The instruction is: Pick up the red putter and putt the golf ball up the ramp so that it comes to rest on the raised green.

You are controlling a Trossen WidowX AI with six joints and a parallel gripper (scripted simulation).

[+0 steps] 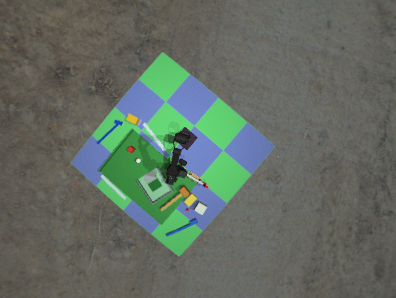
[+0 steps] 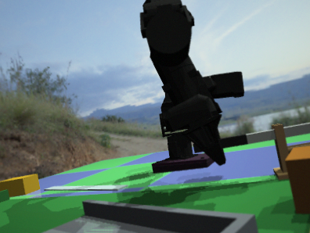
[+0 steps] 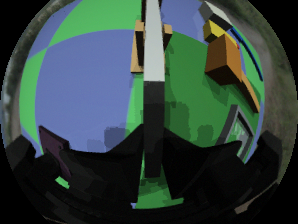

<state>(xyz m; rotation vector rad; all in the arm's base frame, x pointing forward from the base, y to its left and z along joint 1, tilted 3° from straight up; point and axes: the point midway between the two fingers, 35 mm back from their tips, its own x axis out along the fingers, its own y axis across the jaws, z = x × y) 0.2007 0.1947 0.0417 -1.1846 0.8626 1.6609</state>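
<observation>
Now: the putter 11 cm to the left of my gripper tip, 4 cm behind it and 3 cm above it.
</observation>
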